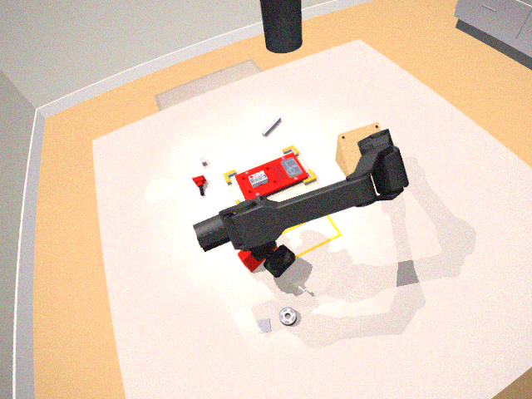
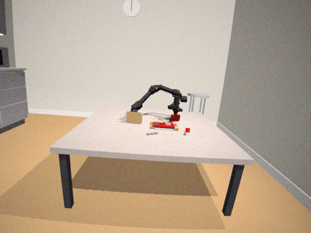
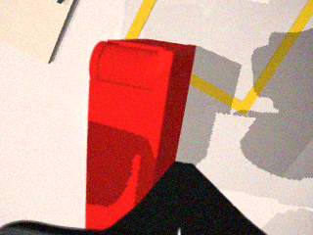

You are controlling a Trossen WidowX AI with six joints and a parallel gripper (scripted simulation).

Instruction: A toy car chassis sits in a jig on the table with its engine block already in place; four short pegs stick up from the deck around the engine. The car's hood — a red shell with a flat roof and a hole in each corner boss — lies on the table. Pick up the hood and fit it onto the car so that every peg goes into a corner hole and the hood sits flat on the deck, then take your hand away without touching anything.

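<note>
The red hood lies 20 mm to the right of my gripper tip and 10 mm below it. From my gripper tip the other things lie so: grey bar (440 mm to the right, 230 mm behind, 40 mm below).
</note>
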